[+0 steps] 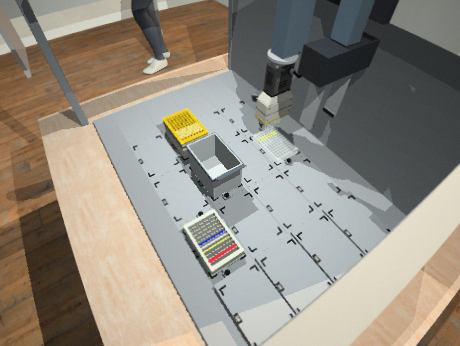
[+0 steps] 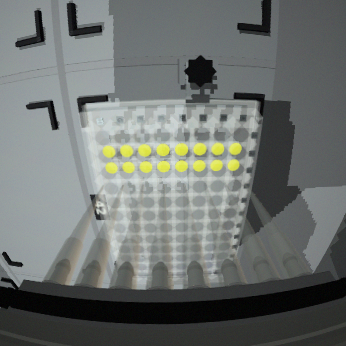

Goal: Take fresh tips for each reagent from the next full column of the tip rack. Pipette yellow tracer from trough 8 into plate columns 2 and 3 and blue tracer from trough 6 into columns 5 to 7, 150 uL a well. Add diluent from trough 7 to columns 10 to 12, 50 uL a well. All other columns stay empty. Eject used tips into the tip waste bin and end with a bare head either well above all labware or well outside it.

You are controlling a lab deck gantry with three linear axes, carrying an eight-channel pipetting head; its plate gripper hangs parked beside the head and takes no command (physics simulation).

Labels:
A grey wall [image 1: 390, 127] is 0.69 m from the lens.

